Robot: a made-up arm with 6 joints. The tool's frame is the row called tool.
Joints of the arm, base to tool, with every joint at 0 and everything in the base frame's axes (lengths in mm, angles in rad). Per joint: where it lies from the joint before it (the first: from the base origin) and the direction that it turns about. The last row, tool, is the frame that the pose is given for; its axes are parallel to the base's.
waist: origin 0 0 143 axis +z
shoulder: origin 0 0 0 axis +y
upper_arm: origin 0 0 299 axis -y
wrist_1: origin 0 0 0 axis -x
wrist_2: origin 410 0 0 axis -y
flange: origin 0 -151 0 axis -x
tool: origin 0 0 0
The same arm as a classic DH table. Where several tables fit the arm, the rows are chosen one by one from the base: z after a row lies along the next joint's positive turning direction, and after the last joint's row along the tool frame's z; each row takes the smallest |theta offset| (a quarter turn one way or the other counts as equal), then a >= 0, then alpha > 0; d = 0 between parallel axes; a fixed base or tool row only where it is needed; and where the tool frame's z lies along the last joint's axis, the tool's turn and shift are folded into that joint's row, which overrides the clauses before.
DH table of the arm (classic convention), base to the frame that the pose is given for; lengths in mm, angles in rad. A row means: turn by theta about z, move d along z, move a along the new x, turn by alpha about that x. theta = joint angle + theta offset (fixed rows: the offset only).
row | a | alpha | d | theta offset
waist | 0 | -1.5708 | 143 | 0
shoulder | 299 | 3.1416 | 0 | -1.5708
upper_arm | 0 | -1.5708 | 0 | 0
wrist_1 | 0 | 1.5708 | -410 | 0
wrist_2 | 0 | -1.5708 | 151 | 0
flange | 0 | 1.5708 | 0 | 1.5708
tool (fixed) | 0 | 0 | 0 | -1.5708

